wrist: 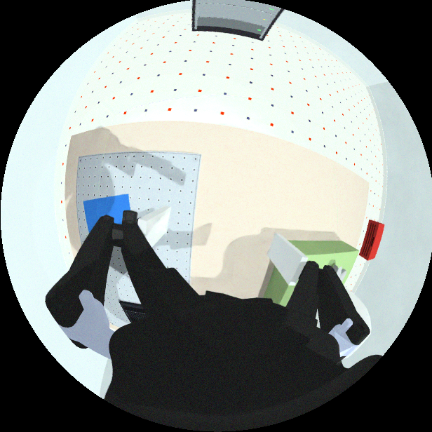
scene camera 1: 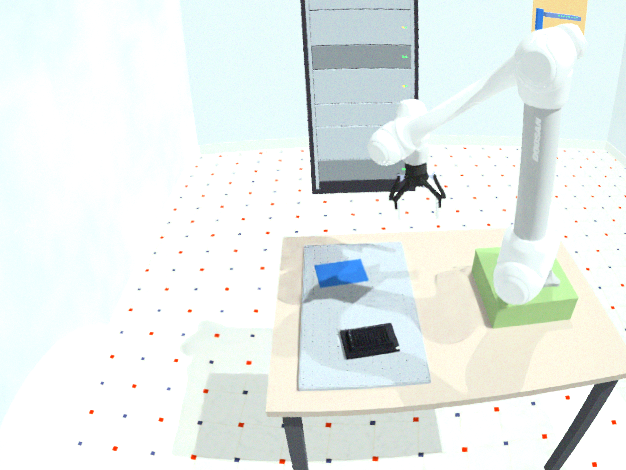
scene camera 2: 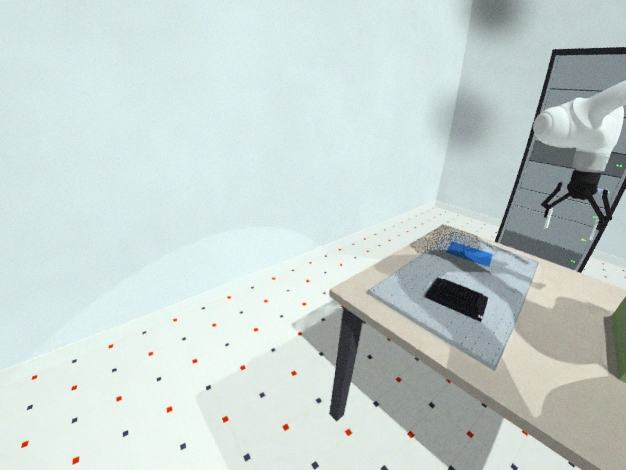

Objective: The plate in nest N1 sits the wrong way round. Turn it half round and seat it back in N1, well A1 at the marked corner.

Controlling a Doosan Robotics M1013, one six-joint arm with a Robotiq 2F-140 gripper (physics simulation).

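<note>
A black plate and the nest under it (scene camera 1: 370, 339) (scene camera 2: 456, 298) look like one dark block on the grey pegboard (scene camera 1: 323, 366) (scene camera 2: 493, 349) (wrist: 192, 167); I cannot tell them apart clearly. A small white spot shows at the block's near right corner in both scene views. In the wrist view part of the dark block (wrist: 131, 311) shows behind the left finger. The labels and well A1 cannot be read. My gripper (scene camera 1: 418, 212) (scene camera 2: 570, 225) (wrist: 221, 232) is open and empty, high above the table and well behind the block, fingers pointing down.
A blue rectangle (scene camera 1: 341, 273) (scene camera 2: 469, 253) (wrist: 106, 206) lies on the pegboard's rear part. A green block (scene camera 1: 535, 309) (scene camera 2: 619, 338) (wrist: 322, 247) is at the arm's base on the table (scene camera 1: 455, 364) (wrist: 250, 190). A tall rack (scene camera 1: 308, 101) (scene camera 2: 581, 51) stands behind. A red box (wrist: 371, 240) shows at right.
</note>
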